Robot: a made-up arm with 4 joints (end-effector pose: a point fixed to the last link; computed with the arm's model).
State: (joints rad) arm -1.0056 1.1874 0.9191 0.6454
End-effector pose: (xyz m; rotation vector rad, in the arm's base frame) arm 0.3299 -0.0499 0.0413 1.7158 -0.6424 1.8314
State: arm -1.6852 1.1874 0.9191 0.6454
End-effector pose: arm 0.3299 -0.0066 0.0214 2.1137 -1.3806 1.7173
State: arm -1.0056 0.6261 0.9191 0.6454
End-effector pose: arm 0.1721 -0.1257 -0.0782 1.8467 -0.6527 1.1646
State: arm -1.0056 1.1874 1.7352 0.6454
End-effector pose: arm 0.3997 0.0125 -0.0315 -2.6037 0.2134 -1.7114
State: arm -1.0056 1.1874 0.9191 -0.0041
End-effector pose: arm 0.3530 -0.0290 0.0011 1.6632 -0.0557 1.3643
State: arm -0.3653 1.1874 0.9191 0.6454
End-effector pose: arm 0.3299 -0.0706 0.0813 1.2790 -0.0305 1.7753
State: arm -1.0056 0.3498 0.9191 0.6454
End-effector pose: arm 0.0718 -0.1430 -0.1055 1.8648 -0.6429 0.8382
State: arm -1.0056 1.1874 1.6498 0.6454
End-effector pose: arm 0.3959 0.0031 -0.0238 2.5397 -0.2703 1.7565
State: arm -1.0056 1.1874 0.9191 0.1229
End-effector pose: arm 0.3499 -0.0314 0.0104 1.6835 -0.1638 1.4588
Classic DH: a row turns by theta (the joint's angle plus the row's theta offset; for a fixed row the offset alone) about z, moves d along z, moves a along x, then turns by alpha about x. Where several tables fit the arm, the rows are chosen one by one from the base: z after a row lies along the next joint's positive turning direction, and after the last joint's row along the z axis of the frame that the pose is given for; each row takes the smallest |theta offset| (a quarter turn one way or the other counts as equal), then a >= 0, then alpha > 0; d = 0 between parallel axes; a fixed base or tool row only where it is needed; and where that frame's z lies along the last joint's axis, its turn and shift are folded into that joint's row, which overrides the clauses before.
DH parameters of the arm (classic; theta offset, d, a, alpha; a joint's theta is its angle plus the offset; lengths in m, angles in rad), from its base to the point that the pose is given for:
base (fixed): -1.5708 0.0925 0 1.5708
joint 1: 0 -0.0055 -0.133 -1.5708
joint 2: 0 -0.1181 0.3083 -1.5708
joint 3: 0 -0.1464 -0.058 1.5708
joint 4: 1.0016 0 0.0798 0
tool (fixed): 0.5692 0.135 0 0

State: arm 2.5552 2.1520 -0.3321 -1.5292
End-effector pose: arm 0.3375 -0.0992 0.0109 -2.3362 0.6414 0.6324
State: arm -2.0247 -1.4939 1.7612 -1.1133
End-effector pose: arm -0.4420 0.0364 0.3932 -1.2855 -1.0484 1.0616
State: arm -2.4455 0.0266 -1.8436 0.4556
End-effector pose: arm -0.0565 0.1755 0.2086 0.5858 -0.1593 0.4270
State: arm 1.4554 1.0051 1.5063 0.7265
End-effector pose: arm 0.3394 -0.0571 0.2460 0.4098 0.9436 0.7535
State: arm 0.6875 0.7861 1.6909 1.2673
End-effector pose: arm 0.2675 -0.2089 0.2307 1.3353 0.0550 1.3964
